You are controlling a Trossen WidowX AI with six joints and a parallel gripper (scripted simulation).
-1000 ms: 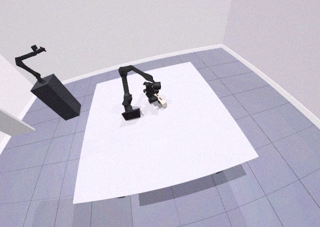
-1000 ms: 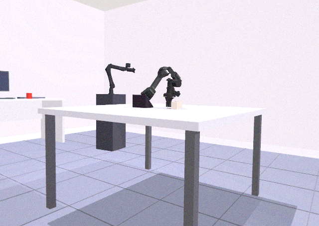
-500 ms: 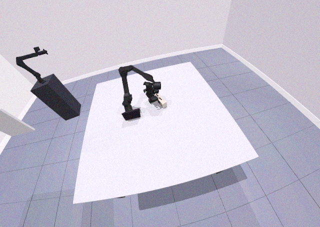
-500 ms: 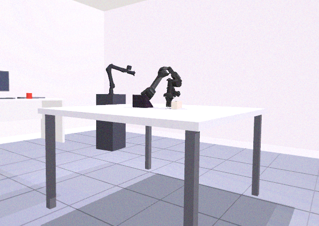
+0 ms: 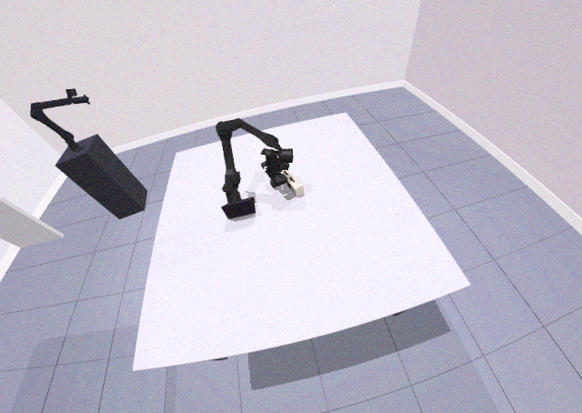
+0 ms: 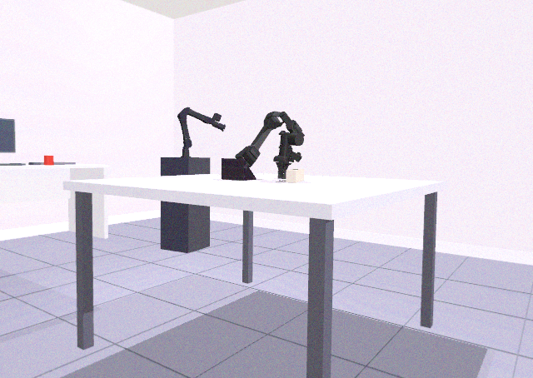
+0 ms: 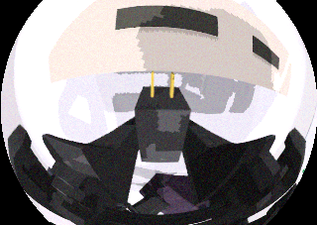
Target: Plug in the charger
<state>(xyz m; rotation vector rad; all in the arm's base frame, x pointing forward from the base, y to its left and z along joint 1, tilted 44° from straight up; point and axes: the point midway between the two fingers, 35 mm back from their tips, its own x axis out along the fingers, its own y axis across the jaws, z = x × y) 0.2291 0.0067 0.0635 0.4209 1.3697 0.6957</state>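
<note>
My gripper tip is now 2 cm short of the dark charger and 1 cm below it.
</note>
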